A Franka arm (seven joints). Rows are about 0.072 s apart.
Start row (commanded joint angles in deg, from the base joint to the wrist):
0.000 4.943 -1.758 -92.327 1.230 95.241 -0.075
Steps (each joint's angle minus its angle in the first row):
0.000 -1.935 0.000 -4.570 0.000 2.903 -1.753
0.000 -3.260 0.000 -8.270 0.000 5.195 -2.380
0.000 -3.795 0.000 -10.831 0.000 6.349 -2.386
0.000 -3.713 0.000 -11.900 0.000 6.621 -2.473
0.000 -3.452 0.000 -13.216 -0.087 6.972 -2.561
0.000 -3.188 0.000 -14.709 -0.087 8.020 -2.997
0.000 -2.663 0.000 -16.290 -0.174 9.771 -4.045
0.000 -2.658 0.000 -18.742 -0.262 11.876 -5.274
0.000 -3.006 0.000 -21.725 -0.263 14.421 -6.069
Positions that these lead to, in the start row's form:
0.000 3.008 -1.758 -96.897 1.230 98.144 -1.828
0.000 1.683 -1.758 -100.597 1.230 100.436 -2.455
0.000 1.148 -1.758 -103.158 1.230 101.590 -2.461
0.000 1.230 -1.758 -104.227 1.230 101.862 -2.548
0.000 1.491 -1.758 -105.543 1.143 102.213 -2.636
0.000 1.755 -1.758 -107.036 1.143 103.261 -3.072
0.000 2.280 -1.758 -108.617 1.056 105.012 -4.120
0.000 2.285 -1.758 -111.069 0.968 107.117 -5.349
0.000 1.937 -1.758 -114.052 0.967 109.662 -6.144

